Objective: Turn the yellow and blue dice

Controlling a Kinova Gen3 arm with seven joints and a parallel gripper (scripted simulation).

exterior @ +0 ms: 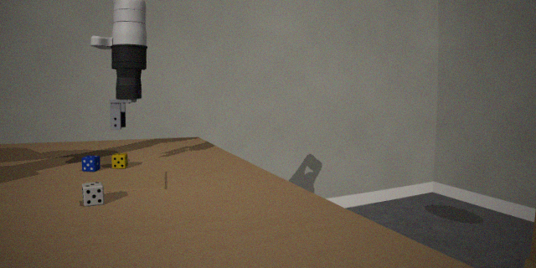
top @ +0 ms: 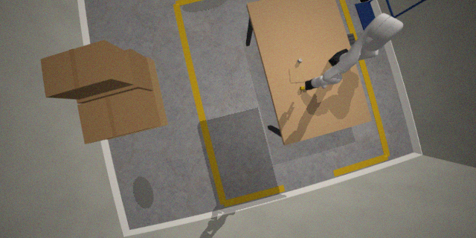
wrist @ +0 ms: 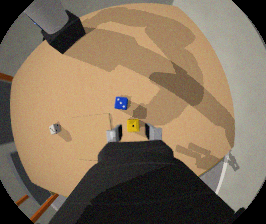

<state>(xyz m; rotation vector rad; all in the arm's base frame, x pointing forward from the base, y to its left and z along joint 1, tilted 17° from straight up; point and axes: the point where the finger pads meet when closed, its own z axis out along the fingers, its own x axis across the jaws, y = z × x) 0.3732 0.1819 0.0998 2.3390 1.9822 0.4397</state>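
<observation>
The yellow die lies 9 cm below my hand. Round my hand: white die 27 cm to the right, 9 cm below, 2 cm behind; then tan mat 13 cm to the right, 10 cm below, 2 cm ahead; then blue die 9 cm below, 6 cm behind, 2 cm to the right.
</observation>
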